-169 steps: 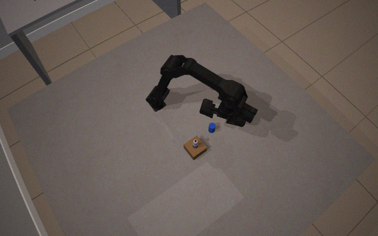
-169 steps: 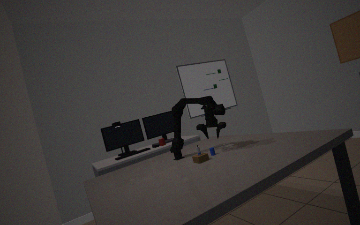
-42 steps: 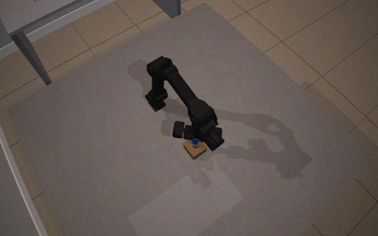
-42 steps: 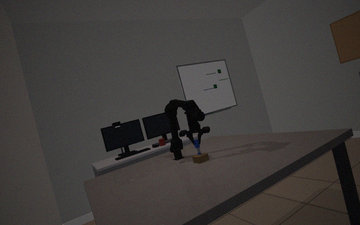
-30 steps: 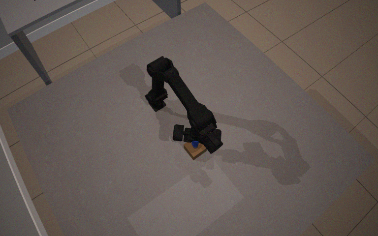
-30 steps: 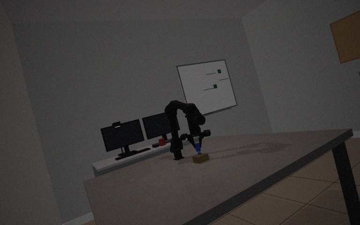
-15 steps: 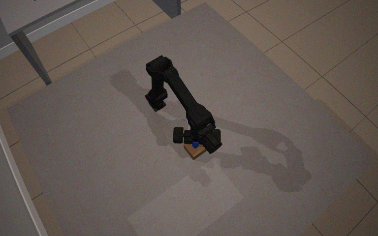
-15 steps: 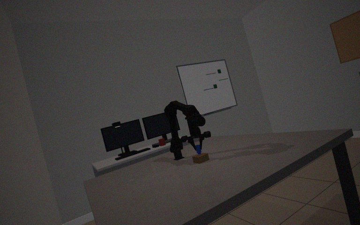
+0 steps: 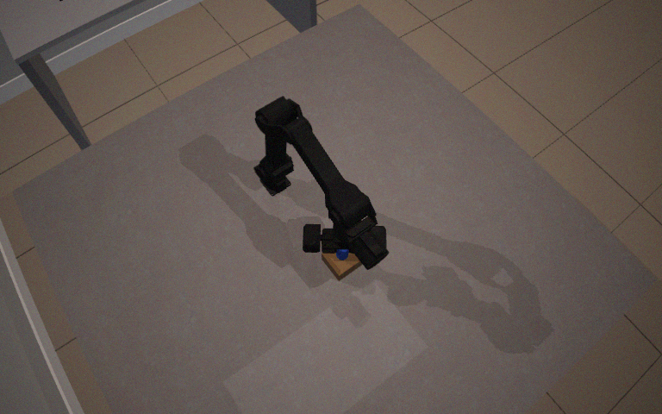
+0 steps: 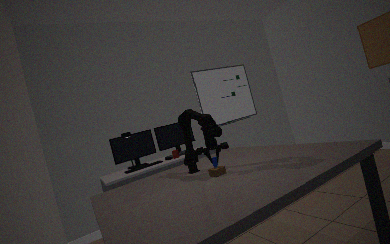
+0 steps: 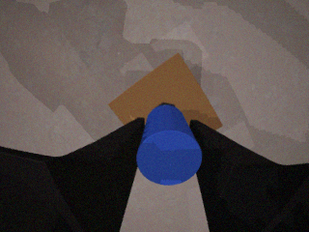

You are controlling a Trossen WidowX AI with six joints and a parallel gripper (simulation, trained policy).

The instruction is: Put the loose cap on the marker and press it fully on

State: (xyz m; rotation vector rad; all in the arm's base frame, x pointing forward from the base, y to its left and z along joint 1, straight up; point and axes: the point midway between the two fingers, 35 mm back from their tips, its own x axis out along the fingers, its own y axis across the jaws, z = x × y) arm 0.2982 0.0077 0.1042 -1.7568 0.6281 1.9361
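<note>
The marker lies 1 cm above my gripper tip. Round my gripper tip: brown holder block: 5 cm below; blue cap: 1 cm above.
</note>
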